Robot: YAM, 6 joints.
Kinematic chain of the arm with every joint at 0, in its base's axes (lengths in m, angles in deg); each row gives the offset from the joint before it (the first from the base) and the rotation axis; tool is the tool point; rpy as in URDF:
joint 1: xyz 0 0 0.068 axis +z
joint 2: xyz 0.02 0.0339 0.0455 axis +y
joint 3: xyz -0.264 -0.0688 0 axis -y
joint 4: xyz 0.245 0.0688 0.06 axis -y
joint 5: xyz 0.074 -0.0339 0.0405 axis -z
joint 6: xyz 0.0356 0 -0.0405 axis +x
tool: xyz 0 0 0 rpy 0 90 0
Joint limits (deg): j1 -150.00..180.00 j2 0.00..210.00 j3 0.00..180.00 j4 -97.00..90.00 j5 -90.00..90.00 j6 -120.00..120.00
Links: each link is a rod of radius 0.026 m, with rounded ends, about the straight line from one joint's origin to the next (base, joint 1, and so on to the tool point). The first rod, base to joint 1, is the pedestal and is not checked.
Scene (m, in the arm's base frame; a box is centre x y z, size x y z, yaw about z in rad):
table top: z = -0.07
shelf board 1: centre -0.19 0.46 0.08 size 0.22 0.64 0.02 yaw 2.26
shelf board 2: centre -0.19 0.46 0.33 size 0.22 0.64 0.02 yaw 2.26
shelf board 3: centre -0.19 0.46 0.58 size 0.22 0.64 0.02 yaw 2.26
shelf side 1: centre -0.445 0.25 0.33 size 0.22 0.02 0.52 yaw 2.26
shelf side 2: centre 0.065 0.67 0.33 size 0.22 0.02 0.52 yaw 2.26
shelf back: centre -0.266 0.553 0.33 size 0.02 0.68 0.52 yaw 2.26
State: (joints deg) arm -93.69 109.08 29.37 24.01 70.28 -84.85
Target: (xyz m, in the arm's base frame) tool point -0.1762 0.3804 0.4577
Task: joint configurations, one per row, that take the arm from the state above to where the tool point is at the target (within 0.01 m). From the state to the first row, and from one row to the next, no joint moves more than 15 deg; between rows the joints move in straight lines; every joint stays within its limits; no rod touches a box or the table.
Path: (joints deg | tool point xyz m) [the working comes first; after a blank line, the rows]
Joints at the target: -69.47 13.45 115.61 39.61 62.58 -84.85
Straight joint move there: clear.

1: -90.23 95.42 41.69 26.24 69.18 -84.85 | -0.0345 -0.3150 0.1743
2: -86.77 81.76 54.01 28.47 68.08 -84.85 | -0.0153 -0.3156 0.3149
3: -83.31 68.10 66.33 30.70 66.98 -84.85 | -0.0040 -0.2474 0.4534
4: -79.85 54.43 78.65 32.92 65.88 -84.85 | -0.0120 -0.1172 0.5578
5: -76.39 40.77 90.97 35.15 64.78 -84.85 | -0.0459 0.0527 0.6014
6: -72.93 27.11 103.29 37.38 63.68 -84.85 | -0.1041 0.2302 0.5683
7: -69.47 13.45 115.61 39.61 62.58 -84.85 | -0.1762 0.3804 0.4577

